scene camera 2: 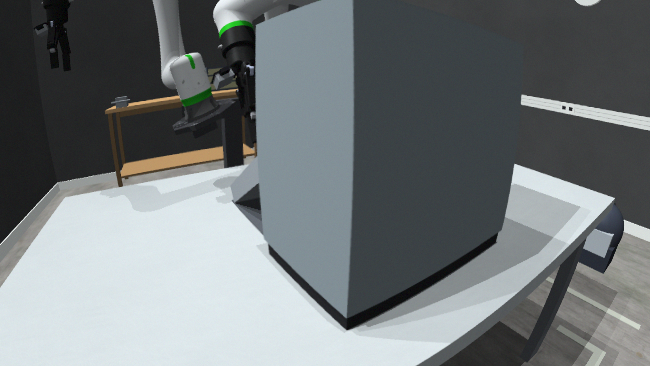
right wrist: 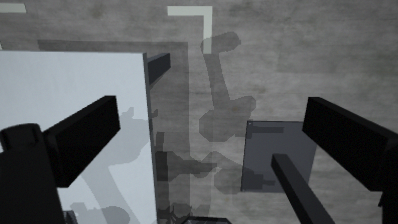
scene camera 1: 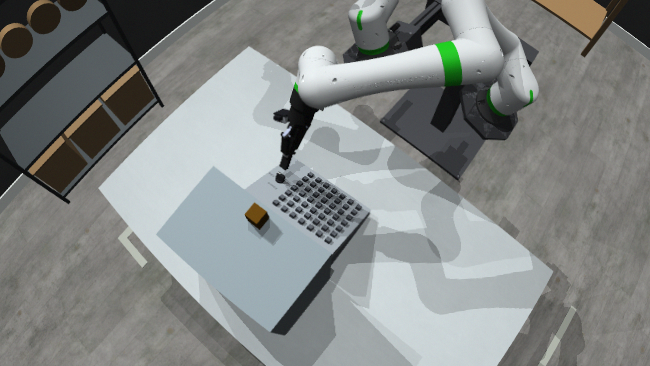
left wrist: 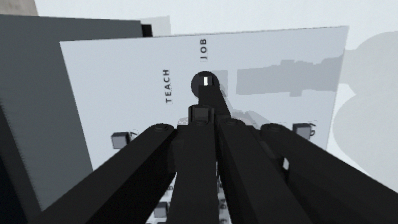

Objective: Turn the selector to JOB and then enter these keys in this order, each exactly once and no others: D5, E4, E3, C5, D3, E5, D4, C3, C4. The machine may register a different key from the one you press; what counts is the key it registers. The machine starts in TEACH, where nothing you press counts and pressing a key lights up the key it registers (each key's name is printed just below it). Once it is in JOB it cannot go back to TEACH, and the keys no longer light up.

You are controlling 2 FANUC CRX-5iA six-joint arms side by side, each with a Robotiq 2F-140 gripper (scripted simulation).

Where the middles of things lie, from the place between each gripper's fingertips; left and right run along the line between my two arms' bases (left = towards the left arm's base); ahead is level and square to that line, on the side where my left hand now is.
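The sloped key panel (scene camera 1: 266,189) is 550 mm to the left of my right hand (scene camera 2: 61,69), 770 mm ahead of it and 360 mm below it. My left gripper is 8 cm short of the sloped key panel, 10 cm to the right of it and 11 cm above it. Going by its middle, the sloped key panel is nearer to my left gripper than to my right hand.
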